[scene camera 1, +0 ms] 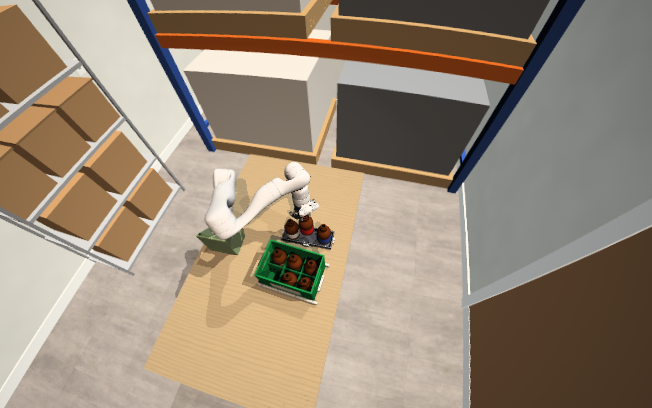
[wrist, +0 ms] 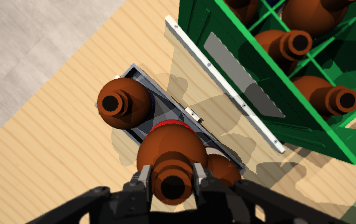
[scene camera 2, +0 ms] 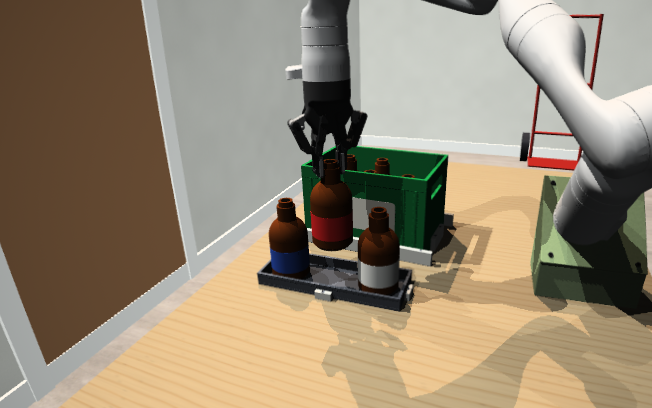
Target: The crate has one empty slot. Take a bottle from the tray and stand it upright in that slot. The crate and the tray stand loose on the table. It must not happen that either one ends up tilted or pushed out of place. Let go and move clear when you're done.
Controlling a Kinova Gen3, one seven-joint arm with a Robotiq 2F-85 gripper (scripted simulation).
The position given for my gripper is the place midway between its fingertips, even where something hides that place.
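Note:
My gripper (scene camera 2: 330, 175), (wrist: 172, 175). Dark tray (scene camera 2: 340, 276), (wrist: 166, 108). Green crate (scene camera 2: 415, 212), (wrist: 231, 48).

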